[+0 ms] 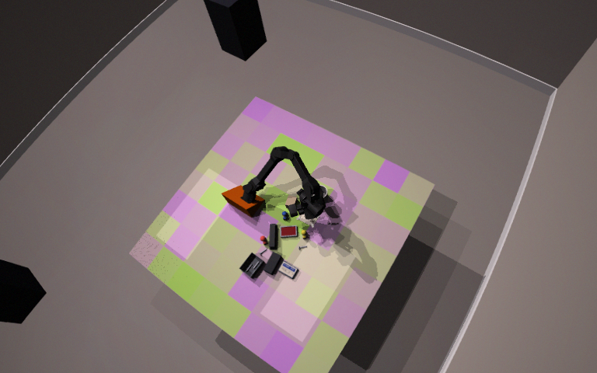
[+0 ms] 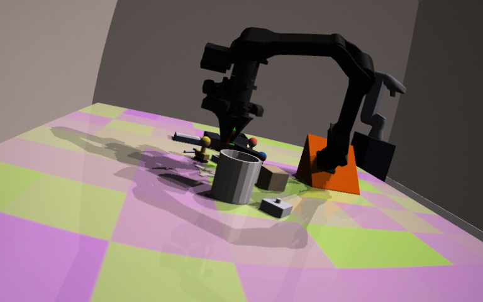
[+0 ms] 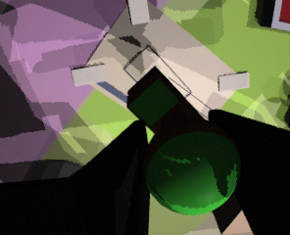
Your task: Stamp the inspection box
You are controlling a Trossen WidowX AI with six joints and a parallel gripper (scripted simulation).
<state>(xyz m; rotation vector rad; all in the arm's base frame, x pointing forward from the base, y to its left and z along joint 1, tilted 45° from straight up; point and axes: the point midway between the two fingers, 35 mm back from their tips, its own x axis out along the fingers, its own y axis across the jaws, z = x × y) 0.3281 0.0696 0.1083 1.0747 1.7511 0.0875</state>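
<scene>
Right now the card is 8 cm below my gripper tip. Also, from my gripper tip: grey cup (3 cm behind, 12 cm to the left, 4 cm below); then green-knobbed stamp (right at my gripper tip); then yellow-knobbed stamp (4 cm ahead, 10 cm to the right, 6 cm below).
</scene>
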